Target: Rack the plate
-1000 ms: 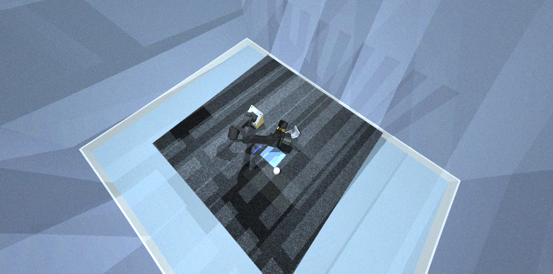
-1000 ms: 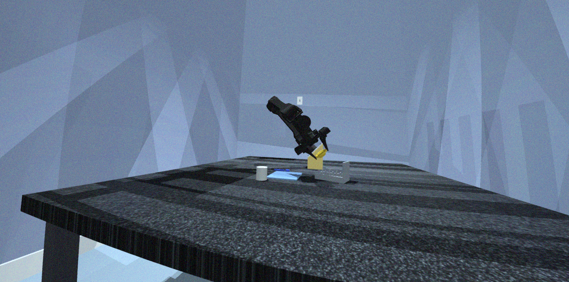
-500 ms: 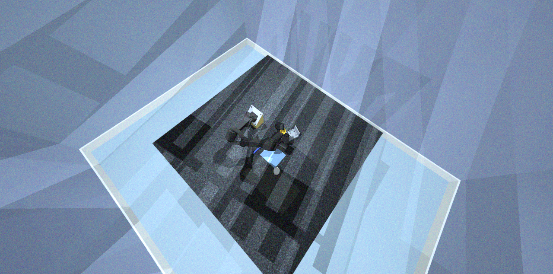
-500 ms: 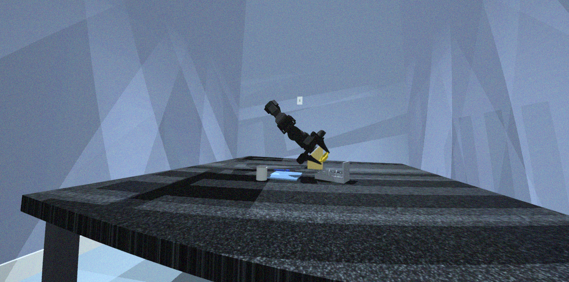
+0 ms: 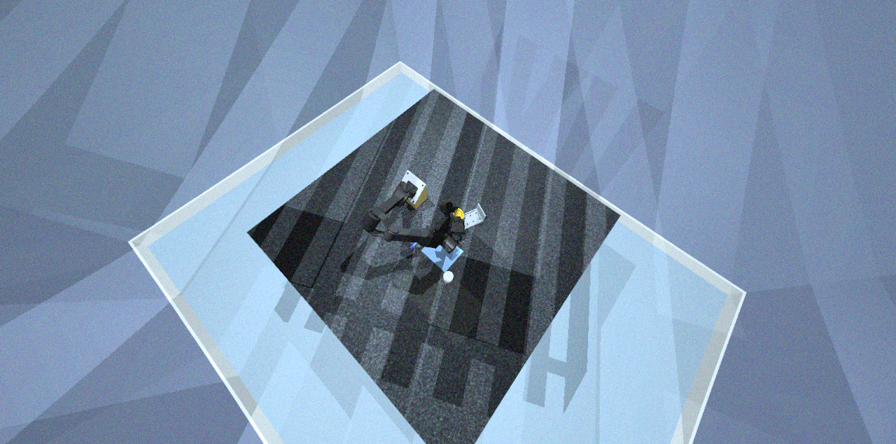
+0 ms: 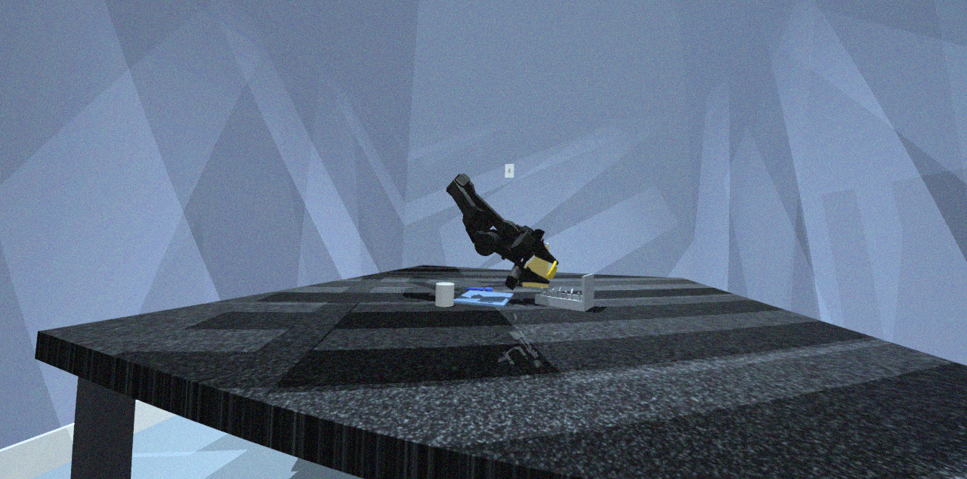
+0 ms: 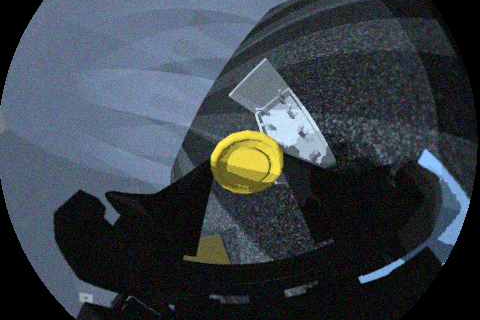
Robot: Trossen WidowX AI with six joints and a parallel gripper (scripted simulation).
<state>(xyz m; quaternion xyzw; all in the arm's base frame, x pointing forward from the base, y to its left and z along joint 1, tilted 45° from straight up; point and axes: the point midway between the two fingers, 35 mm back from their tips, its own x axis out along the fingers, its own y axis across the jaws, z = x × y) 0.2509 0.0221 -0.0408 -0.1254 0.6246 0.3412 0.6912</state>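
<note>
Right now the grey dish rack is 50 mm ahead of my gripper tip, 30 mm to the left of it and 50 mm below it. From my gripper tip the other things lie so: light blue mat (50 mm ahead, 180 mm to the right, 70 mm below); then yellow plate (10 mm to the right); then white cup (150 mm ahead, 250 mm to the right, 50 mm below).
</note>
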